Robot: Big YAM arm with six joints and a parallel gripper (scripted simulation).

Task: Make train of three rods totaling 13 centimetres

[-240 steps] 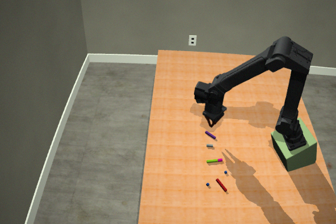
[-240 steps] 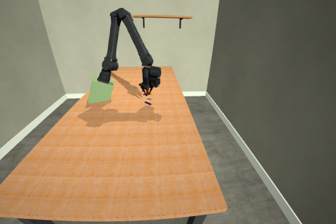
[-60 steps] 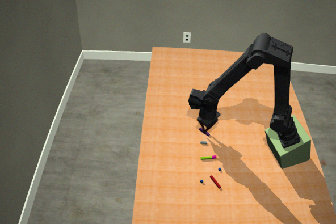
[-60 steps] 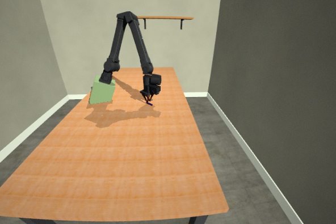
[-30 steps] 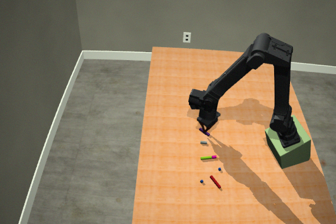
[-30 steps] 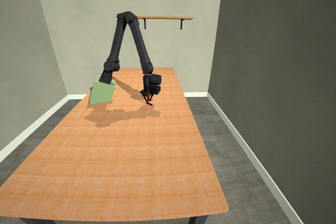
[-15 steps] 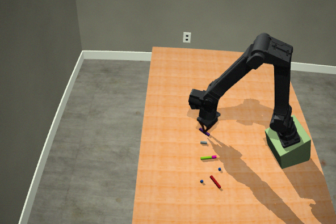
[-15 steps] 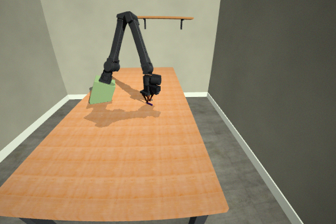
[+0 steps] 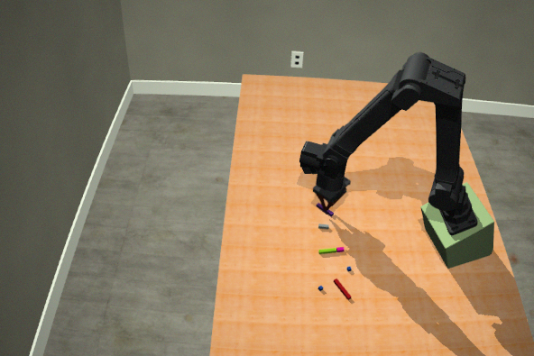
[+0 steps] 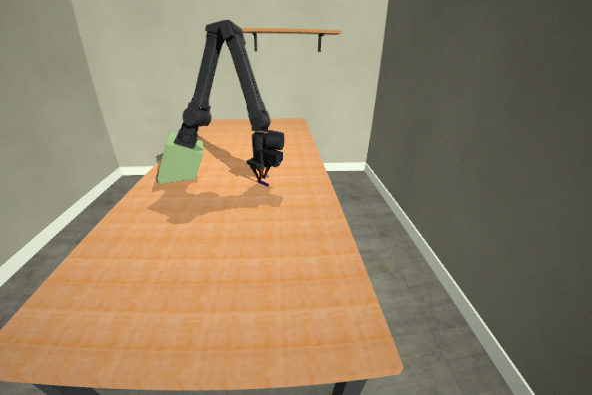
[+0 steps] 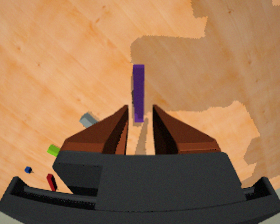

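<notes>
The purple rod lies 20 mm below my hand and 10 mm ahead of it. From my hand the other things lie so: lime rod: 150 mm to the left, 30 mm ahead, 20 mm below; magenta rod: 150 mm to the left, 20 mm below, 10 mm behind; grey rod: 60 mm to the left, 20 mm below, 20 mm ahead.
</notes>
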